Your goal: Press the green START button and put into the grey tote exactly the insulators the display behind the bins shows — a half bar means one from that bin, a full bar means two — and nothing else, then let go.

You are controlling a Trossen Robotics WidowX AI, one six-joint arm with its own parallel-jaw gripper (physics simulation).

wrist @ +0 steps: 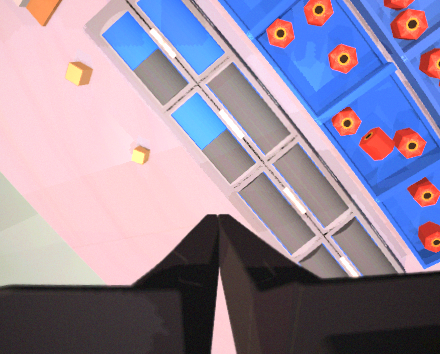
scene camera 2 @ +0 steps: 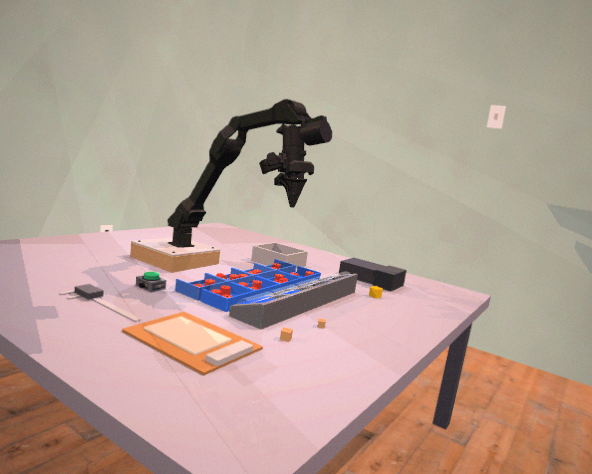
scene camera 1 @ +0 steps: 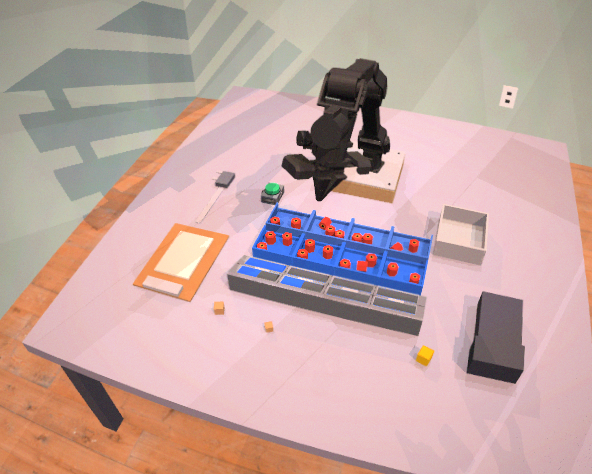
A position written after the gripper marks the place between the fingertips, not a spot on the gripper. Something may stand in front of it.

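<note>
There's a grey display (scene camera 1: 334,306), and there's a dark box (scene camera 1: 497,352); scene camera 2 shows the dark box (scene camera 2: 389,278) too. You'd also find a grey tote (scene camera 1: 462,233), and scene camera 2 shows the grey tote (scene camera 2: 265,254) as well. The gripper (scene camera 1: 318,200) is shut and holds nothing. Scene camera 2 shows the gripper (scene camera 2: 292,207), and so does the wrist view, with the gripper (wrist: 217,225).
</note>
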